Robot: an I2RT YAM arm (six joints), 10 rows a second.
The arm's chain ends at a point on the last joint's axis. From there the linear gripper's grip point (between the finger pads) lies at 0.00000 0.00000 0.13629 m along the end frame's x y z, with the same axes.
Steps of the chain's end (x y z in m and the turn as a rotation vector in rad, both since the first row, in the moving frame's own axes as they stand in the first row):
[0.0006 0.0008 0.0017 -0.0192 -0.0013 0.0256]
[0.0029 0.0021 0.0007 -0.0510 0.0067 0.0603]
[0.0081 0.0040 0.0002 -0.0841 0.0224 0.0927]
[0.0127 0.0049 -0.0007 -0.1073 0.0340 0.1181]
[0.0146 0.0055 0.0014 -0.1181 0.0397 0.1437]
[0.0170 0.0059 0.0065 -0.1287 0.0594 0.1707]
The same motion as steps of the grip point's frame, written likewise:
[0.0004 0.0034 0.0017 -0.0192 -0.0013 0.0256]
[0.0036 0.0091 0.0005 -0.0510 0.0067 0.0603]
[0.0106 0.0156 -0.0003 -0.0841 0.0224 0.0927]
[0.0165 0.0197 -0.0016 -0.1073 0.0340 0.1181]
[0.0188 0.0219 0.0003 -0.1181 0.0397 0.1437]
[0.0235 0.0240 0.0051 -0.1287 0.0594 0.1707]

